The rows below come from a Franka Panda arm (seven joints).
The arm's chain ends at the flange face. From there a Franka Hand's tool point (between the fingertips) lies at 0.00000 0.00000 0.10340 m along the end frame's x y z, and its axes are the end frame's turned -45 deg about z.
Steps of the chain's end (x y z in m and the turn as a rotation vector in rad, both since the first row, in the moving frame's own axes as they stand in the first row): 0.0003, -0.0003, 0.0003, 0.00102, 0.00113, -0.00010; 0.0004, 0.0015, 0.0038, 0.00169, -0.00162, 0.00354; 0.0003, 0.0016, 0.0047, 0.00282, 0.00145, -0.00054; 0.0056, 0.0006, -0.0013, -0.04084, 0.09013, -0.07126; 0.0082, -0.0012, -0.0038, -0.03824, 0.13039, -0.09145; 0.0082, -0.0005, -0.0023, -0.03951, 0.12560, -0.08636; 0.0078, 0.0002, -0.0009, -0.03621, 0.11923, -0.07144; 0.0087, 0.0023, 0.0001, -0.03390, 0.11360, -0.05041
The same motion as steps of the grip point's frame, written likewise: 0.0006, 0.0000, 0.0003, -0.00008, 0.00152, -0.00010; -0.0008, 0.0011, 0.0038, 0.00234, 0.00005, 0.00354; -0.0006, 0.0012, 0.0047, 0.00097, 0.00302, -0.00054; 0.0075, 0.0138, -0.0018, -0.09261, 0.03485, -0.07126; 0.0139, 0.0169, -0.0048, -0.11924, 0.06516, -0.09145; 0.0129, 0.0172, -0.0032, -0.11675, 0.06087, -0.08636; 0.0118, 0.0168, -0.0017, -0.10991, 0.05870, -0.07144; 0.0106, 0.0184, -0.0006, -0.10430, 0.05636, -0.05041
